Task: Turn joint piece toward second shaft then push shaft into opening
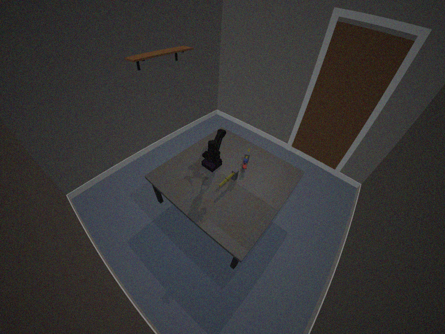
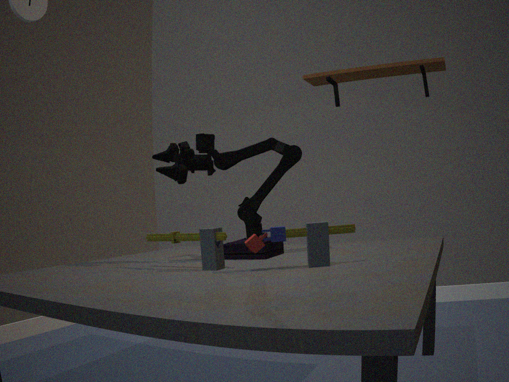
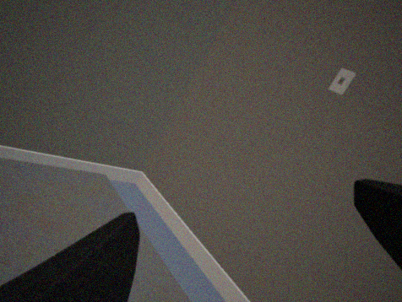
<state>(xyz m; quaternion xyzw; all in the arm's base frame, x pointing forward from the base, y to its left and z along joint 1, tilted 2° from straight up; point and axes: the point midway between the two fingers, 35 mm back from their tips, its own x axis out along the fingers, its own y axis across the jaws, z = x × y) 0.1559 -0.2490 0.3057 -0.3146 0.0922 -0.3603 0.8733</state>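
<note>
Right now the red joint piece is 410 mm to the left of my gripper tip, 270 mm below it and 110 mm ahead of it.
</note>
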